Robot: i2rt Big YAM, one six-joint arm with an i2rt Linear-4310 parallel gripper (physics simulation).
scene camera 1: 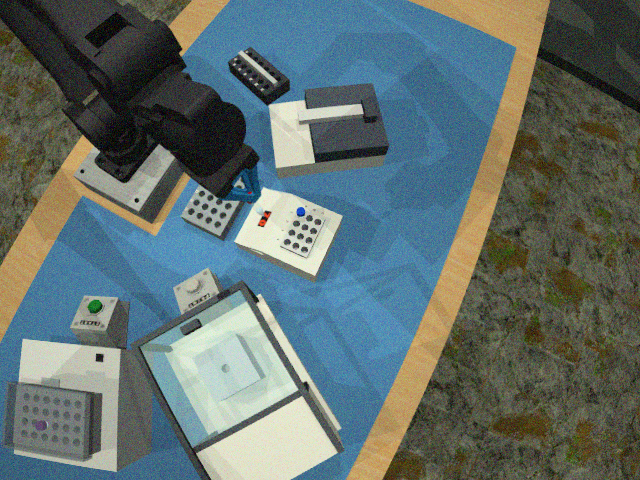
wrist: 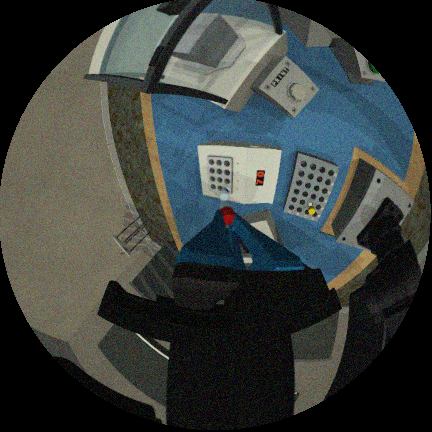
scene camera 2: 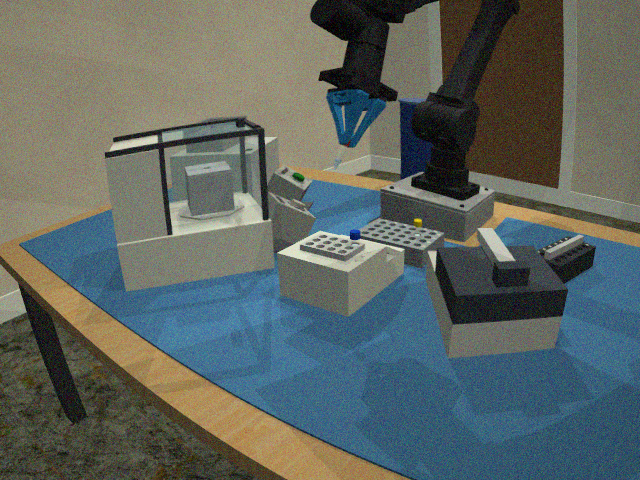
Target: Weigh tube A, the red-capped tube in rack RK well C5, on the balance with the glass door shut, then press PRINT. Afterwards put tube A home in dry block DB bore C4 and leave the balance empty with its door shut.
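Seen in the pictures: gripper, fingertip midpoint: (scene camera 1: 254,196) (wrist: 224,216) (scene camera 2: 347,145); arm's base, link origin: (scene camera 1: 130,150) (wrist: 379,224) (scene camera 2: 445,189).
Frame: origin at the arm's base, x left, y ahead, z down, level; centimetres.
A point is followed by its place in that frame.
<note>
My gripper (scene camera 1: 250,195) @[x 0.7, y 31.0, z -13.0 cm] (scene camera 2: 347,144) @[x 0.7, y 31.0, z -13.0 cm] (wrist: 224,216) @[x 0.7, y 31.0, z -13.0 cm] is shut on the red cap of tube A (scene camera 1: 260,210) @[x -0.2, y 32.3, z -11.5 cm] (scene camera 2: 338,156) @[x 0.2, y 32.2, z -11.6 cm] (wrist: 225,195). The pale tube hangs below the fingertips, above the table and near the dry block (scene camera 1: 248,238) @[x -2.1, y 29.3, z 1.5 cm] (scene camera 2: 315,276) @[x 4.0, y 41.5, z 1.5 cm] (wrist: 250,165) @[x 0.0, y 31.8, z 0.1 cm], which is white with a red readout. A blue-capped tube (scene camera 1: 300,211) @[x 5.1, y 35.2, z -2.9 cm] (scene camera 2: 355,234) @[x 5.7, y 35.7, z -2.7 cm] stands in its bore plate. The grey rack (scene camera 1: 199,224) @[x -4.3, y 19.9, z 2.8 cm] (scene camera 2: 431,250) @[x 8.3, y 19.9, z 4.1 cm] (wrist: 297,213) @[x 7.8, y 19.9, z 2.8 cm] holds a yellow-capped tube (scene camera 2: 417,222) @[x 4.9, y 18.8, z 0.5 cm] (wrist: 312,211) @[x 4.6, y 18.0, z 0.4 cm]. The balance (scene camera 1: 273,444) @[x -24.8, y 50.0, z -14.5 cm] (scene camera 2: 196,260) @[x -14.7, y 47.1, z 2.6 cm] (wrist: 250,75) @[x -15.3, y 33.3, z -0.5 cm] has a grey block inside with a small hole on top. I cannot tell whether its door is shut.
A box with a white button (scene camera 1: 194,285) @[x -13.6, y 26.8, z -1.3 cm] (wrist: 296,91) @[x -13.6, y 26.6, z -1.2 cm] stands beside the balance. A green-button box (scene camera 1: 94,305) @[x -26.3, y 13.5, z -1.1 cm] (scene camera 2: 298,176) @[x -26.0, y 13.9, z -1.0 cm] is farther off, beside a white machine (scene camera 1: 67,353) @[x -33.6, y 17.5, z -7.6 cm]. A dark-lidded device (scene camera 1: 348,136) @[x 21.6, y 34.7, z -2.1 cm] (scene camera 2: 501,304) @[x 28.1, y 38.2, z -0.8 cm] and a small black rack (scene camera 1: 264,88) @[x 26.1, y 13.3, z 3.3 cm] (scene camera 2: 573,266) @[x 31.4, y 12.3, z 3.5 cm] stand past the dry block.
</note>
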